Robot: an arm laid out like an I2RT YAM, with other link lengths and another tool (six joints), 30 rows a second.
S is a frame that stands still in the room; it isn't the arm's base.
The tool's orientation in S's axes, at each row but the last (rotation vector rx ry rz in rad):
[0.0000 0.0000 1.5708]
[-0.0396 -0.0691 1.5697]
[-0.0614 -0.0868 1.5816]
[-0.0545 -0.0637 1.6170]
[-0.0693 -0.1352 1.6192]
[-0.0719 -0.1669 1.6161]
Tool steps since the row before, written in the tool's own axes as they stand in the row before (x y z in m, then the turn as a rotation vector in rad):
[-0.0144 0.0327 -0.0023 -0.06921 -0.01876 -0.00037]
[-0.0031 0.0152 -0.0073 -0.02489 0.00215 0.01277]
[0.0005 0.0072 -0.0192 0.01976 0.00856 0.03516]
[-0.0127 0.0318 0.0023 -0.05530 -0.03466 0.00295]
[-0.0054 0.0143 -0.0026 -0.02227 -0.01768 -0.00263]
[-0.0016 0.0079 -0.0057 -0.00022 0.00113 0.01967]
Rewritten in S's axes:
[-0.0327 -0.0144 -0.0023 0.01876 -0.06921 -0.00037]
[-0.0147 -0.0029 -0.0084 -0.00302 -0.02512 0.01212]
[-0.0054 0.0007 -0.0198 -0.01208 0.01907 0.03450]
[-0.0312 -0.0142 -0.0001 0.03691 -0.05364 0.00531]
[-0.0135 -0.0060 -0.0046 0.01904 -0.02125 -0.00116]
[-0.0069 -0.0016 -0.0069 -0.00403 -0.00152 0.01923]

